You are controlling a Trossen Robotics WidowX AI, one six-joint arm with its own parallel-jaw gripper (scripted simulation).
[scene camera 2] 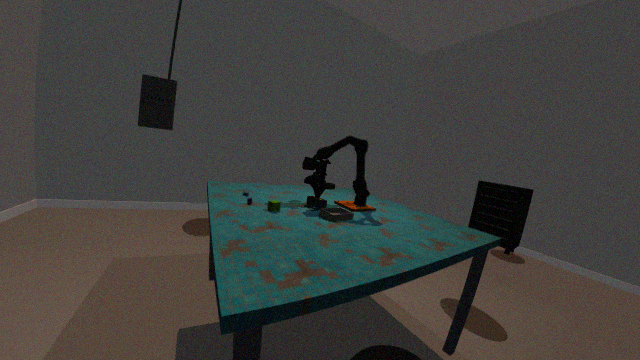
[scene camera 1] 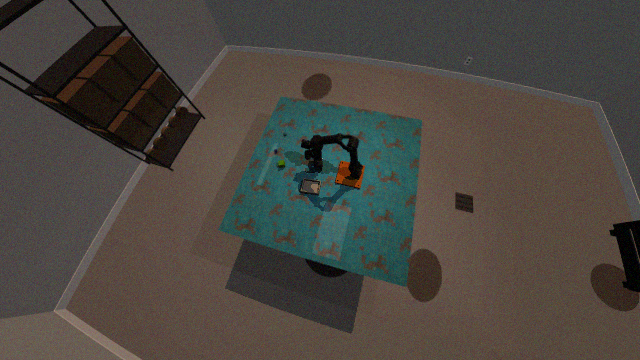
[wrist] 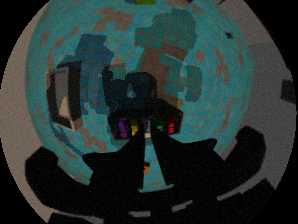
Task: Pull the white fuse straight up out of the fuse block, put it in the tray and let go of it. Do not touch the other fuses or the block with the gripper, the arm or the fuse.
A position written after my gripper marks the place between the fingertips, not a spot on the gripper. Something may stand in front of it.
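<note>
The wrist camera gives my gripper [wrist: 146, 127], together with a grey tray [wrist: 63, 84].
</note>
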